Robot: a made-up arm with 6 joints.
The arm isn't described. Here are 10 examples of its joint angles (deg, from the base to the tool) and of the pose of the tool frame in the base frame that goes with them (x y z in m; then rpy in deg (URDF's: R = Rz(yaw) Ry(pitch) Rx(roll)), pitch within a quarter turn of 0, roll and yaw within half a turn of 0).
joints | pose
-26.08 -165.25 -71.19 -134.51 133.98 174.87 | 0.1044 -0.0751 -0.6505 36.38 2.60 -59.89
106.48 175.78 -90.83 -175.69 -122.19 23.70 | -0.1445 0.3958 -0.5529 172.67 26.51 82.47
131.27 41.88 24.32 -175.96 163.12 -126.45 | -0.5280 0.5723 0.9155 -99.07 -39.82 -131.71
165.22 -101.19 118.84 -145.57 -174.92 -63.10 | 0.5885 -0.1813 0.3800 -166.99 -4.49 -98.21
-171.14 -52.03 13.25 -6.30 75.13 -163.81 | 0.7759 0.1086 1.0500 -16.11 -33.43 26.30
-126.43 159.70 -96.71 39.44 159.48 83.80 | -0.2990 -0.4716 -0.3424 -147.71 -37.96 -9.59
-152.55 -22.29 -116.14 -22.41 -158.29 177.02 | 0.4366 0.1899 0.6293 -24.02 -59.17 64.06
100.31 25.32 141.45 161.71 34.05 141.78 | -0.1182 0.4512 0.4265 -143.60 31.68 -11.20
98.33 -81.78 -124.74 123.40 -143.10 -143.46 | 0.1071 -0.5891 0.0047 -52.36 -21.57 -149.98
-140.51 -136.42 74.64 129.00 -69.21 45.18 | 0.6433 0.5810 -0.0661 -43.74 18.23 54.87
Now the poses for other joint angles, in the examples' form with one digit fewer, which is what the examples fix.
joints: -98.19 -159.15 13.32 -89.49 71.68 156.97
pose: 0.015 0.507 -0.826 -107.2 30.3 62.0
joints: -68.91 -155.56 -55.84 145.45 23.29 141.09
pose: 0.027 0.041 -0.849 -131.7 22.6 -161.3
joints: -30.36 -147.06 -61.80 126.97 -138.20 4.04
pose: -0.237 0.112 -0.717 43.8 50.4 -122.3
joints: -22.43 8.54 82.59 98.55 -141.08 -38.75
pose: 0.404 -0.200 0.926 96.4 45.9 -69.2
